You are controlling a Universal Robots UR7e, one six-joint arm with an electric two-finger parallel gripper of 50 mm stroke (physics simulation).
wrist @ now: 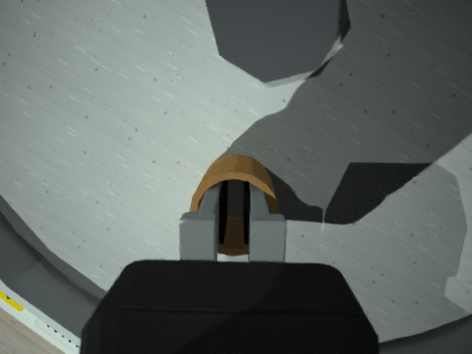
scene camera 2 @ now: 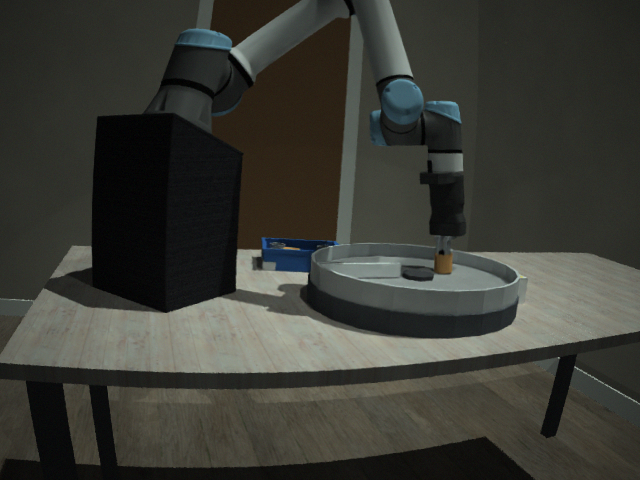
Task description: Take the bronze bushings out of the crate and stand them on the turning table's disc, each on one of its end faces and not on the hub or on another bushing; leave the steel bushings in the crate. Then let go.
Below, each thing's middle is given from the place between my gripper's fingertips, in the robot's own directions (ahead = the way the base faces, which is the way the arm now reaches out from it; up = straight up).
I see the turning table disc (scene camera 2: 416,273) 80 mm behind my hand, 40 mm to the right of it and 10 mm below it. The rest, counted from my hand: blue crate (scene camera 2: 272,259): 210 mm behind, 310 mm to the left, 40 mm below.
